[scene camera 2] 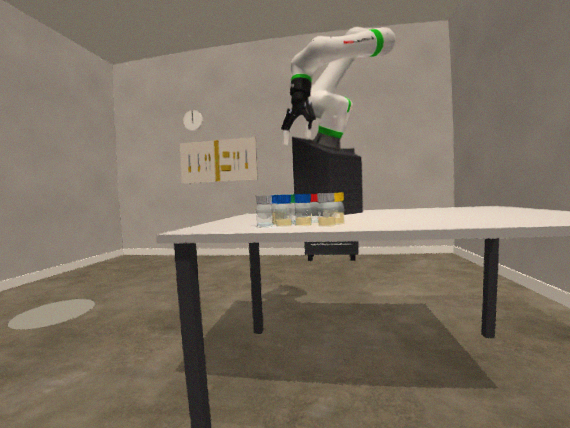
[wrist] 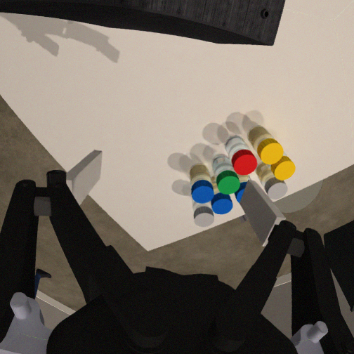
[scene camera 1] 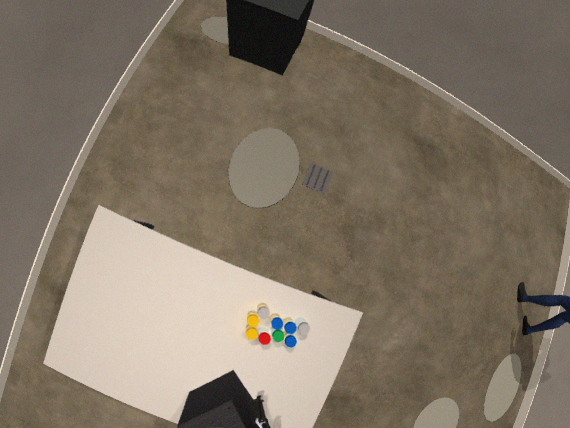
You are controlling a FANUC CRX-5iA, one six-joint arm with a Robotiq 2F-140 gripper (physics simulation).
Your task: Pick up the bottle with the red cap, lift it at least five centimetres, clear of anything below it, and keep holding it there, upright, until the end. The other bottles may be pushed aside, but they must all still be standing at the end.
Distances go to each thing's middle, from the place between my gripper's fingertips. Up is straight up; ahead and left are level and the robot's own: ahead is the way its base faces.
Labels:
I see my gripper 29 cm above the red-capped bottle (wrist: 243,161), 19 cm short of it and 7 cm to the right of it. From my hand the other things lie so: green-capped bottle (wrist: 227,181): 29 cm below, 22 cm ahead, 1 cm to the left.

